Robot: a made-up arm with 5 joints.
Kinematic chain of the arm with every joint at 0, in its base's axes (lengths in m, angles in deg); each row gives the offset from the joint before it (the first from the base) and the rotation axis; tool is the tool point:
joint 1: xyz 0 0 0.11 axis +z
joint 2: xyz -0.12 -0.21 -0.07 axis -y
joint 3: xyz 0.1 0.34 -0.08 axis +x
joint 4: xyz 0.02 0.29 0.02 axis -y
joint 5: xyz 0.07 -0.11 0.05 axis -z
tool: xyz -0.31 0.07 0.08
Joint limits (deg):
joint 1: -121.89..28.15
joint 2: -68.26..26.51
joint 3: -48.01..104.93
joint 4: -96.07..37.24
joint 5: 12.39..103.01
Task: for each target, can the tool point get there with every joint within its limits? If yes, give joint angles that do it. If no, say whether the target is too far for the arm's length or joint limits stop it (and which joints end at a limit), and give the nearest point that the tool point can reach.
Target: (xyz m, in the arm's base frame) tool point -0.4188 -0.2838 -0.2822
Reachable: no: joint limits stop it (at a limit: joint 1, joint 2, joint 3, joint 5) | nearest point -0.2603 -0.2186 -0.1539 | short by 0.214 m
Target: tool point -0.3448 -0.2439 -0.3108
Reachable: no: joint limits stop it (at a limit: joint 1, joint 2, joint 3, joint 5) | nearest point -0.2543 -0.2268 -0.1567 | short by 0.179 m
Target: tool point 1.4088 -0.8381 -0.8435
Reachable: no: too far | nearest point 0.5643 -0.2528 -0.3296 | short by 1.149 m
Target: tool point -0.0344 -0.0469 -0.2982
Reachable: no: joint limits stop it (at a limit: joint 2, joint 3, joint 4, joint 5) | nearest point -0.1270 -0.1732 -0.1511 | short by 0.215 m
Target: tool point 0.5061 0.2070 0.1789
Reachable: yes | joints -56.20 -10.65 13.70 -64.78 47.36
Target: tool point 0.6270 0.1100 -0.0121
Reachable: yes | joints -90.48 -42.29 -9.44 25.08 59.11
